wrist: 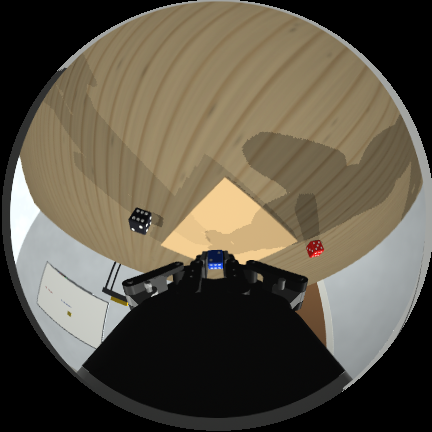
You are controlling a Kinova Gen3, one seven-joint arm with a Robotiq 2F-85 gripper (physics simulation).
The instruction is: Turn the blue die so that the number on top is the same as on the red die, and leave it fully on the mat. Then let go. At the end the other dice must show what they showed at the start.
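Places are measured from the arm's base along level axes (x right, y ahead, z up), in centimetres.
Where they show: gripper, between the fingertips: (pixel 214 257).
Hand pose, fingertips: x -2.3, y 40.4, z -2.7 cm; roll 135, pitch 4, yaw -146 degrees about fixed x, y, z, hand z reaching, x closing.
Observation:
Things, the pixels of their top centre, and the offset from my fingertips. Level surfaces: height alone.
- blue die, centre of its top: (pixel 214 266) dx -0.2, dy +0.3, dz +1.2 cm
- light orange mat, centre of its top: (pixel 228 245) dx -0.9, dy -1.7, dz -1.4 cm
- red die, centre of its top: (pixel 316 253) dx -13.0, dy -8.8, dz +0.2 cm
- black die, centre of its top: (pixel 136 227) dx +10.3, dy -0.4, dz +0.2 cm
- wooden table, height of its surface: dz -1.8 cm
My gripper (pixel 214 257) is shut on the blue die (pixel 215 260), which sits between the fingertips and appears held above the table near the mat's lower corner. The die's face towards the bottom of the view is bright blue with two rows of white pips, seemingly six. Its other visible face is dark, and its pips are too faint to read. The light orange mat (pixel 224 200) lies beyond the fingers, one corner pointing up the view. The red die (pixel 315 248) rests right of the mat; its upper face seems to show five.
A black die (pixel 140 221) stands on the wooden table (pixel 200 90) left of the mat, its upper face seemingly showing six. Arm shadows cross the table and part of the mat. A whiteboard (pixel 72 306) and a dark frame with a yellow part (pixel 119 300) are at the lower left.

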